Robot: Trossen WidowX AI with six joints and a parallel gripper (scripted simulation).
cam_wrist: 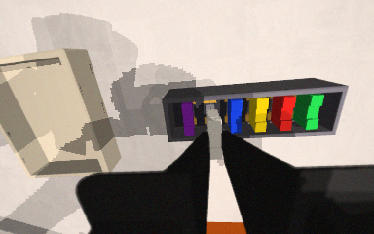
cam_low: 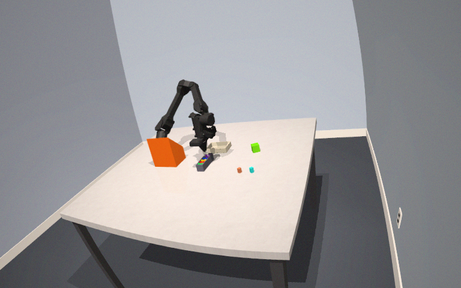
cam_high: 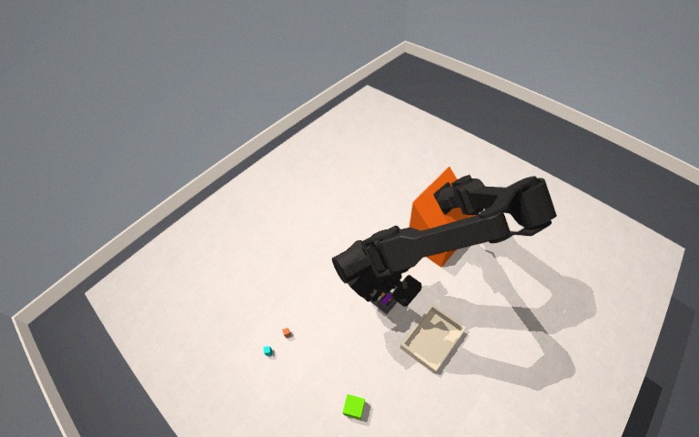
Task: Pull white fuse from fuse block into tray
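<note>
The purple fuse lies 4 cm below my gripper tip and 2 cm to the left of it. The rest, counted from my gripper tip: yellow fuse: 4 cm to the right, 4 cm below; white fuse: 1 cm below; blue fuse: 4 cm below, 2 cm to the right.
</note>
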